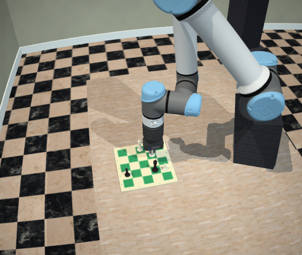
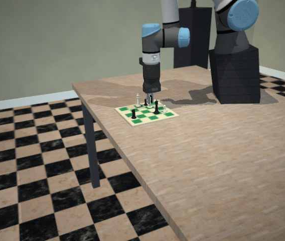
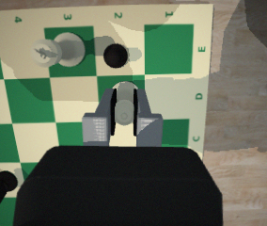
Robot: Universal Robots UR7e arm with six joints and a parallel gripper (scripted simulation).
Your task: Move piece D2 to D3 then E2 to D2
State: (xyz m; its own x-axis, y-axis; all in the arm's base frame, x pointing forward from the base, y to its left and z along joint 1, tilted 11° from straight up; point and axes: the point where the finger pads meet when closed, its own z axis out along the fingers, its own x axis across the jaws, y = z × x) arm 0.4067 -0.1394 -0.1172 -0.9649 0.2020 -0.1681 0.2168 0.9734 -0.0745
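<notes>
Now: the tall white piece 50 mm to the right of my hand, 40 mm ahead of it and 10 mm below it. From my hand the other things lie so: black pawn (30 mm to the right, 30 mm below); green-and-cream board (50 mm ahead, 40 mm below, 30 mm to the left); small white piece (90 mm to the left, 30 mm below, 20 mm behind).
</notes>
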